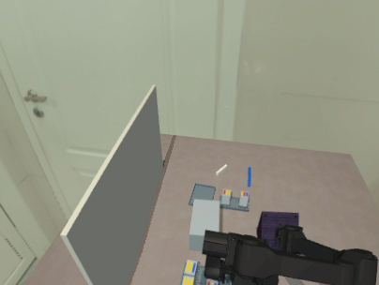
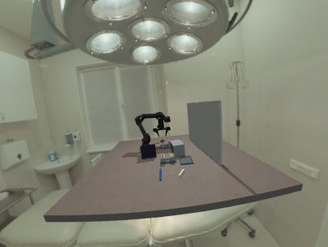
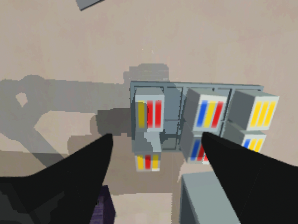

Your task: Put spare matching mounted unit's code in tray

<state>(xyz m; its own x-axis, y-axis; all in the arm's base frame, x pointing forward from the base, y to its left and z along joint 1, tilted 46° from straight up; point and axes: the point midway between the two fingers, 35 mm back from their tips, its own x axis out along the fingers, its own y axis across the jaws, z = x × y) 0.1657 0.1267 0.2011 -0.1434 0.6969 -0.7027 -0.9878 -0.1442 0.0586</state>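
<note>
Now: gripper tip 180 mm short of the grey tray, 410 mm to the left of it and 110 mm above it. The rest, counted from my gripper tip: grey holder 40 mm ahead, 390 mm to the right, 100 mm below; tall grey panel 370 mm ahead, 200 mm to the right, 120 mm above; mounted grey unit 130 mm ahead, 220 mm to the right, 60 mm below.
</note>
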